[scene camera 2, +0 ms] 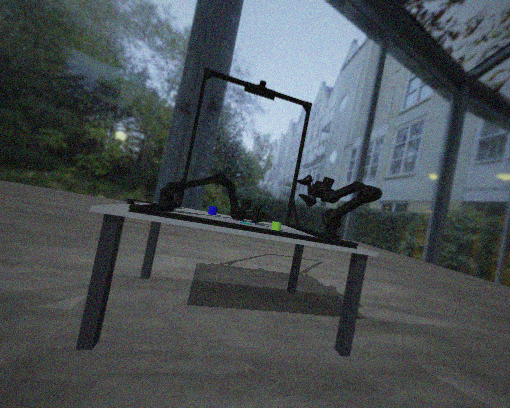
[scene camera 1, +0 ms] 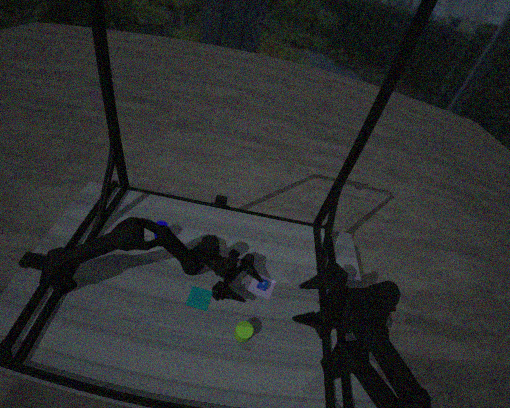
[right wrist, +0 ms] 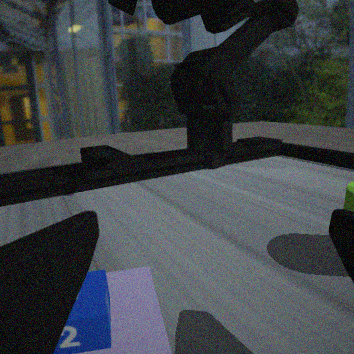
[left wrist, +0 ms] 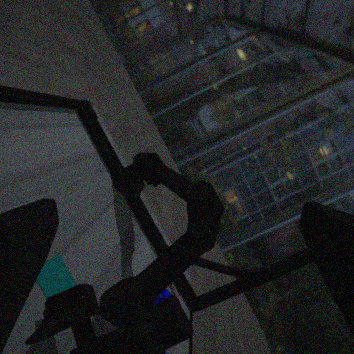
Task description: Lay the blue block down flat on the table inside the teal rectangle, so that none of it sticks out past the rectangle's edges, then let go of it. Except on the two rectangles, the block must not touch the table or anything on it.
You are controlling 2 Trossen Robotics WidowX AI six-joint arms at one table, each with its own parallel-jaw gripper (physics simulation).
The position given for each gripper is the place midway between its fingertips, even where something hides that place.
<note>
The left gripper (scene camera 1: 296,303) is open and holds nothing. Further things: the right gripper (scene camera 1: 254,291) and a lilac patch (right wrist: 134,310).
The left gripper is seen too in the left wrist view (left wrist: 181,212). The right gripper also shows in the right wrist view (right wrist: 214,222).
</note>
